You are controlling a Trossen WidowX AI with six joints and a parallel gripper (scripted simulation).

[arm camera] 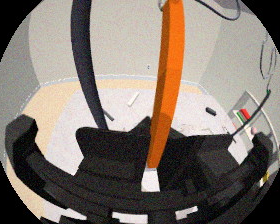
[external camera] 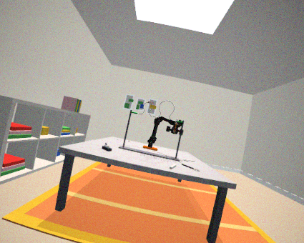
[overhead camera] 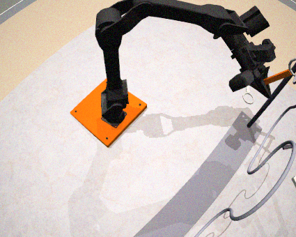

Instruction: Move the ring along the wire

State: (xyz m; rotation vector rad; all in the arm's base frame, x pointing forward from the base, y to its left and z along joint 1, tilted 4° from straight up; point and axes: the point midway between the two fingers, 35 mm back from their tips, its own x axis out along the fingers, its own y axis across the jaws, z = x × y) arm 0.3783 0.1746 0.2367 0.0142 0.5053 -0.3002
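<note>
Now: gripper tip 10 mm to the right of the ring tool with orange handle and 90 mm below it. From my gripper tip the other things lie so: ring tool (30 mm behind, 230 mm to the left, 260 mm below); white block (350 mm ahead, 60 mm to the right, 260 mm below).
</note>
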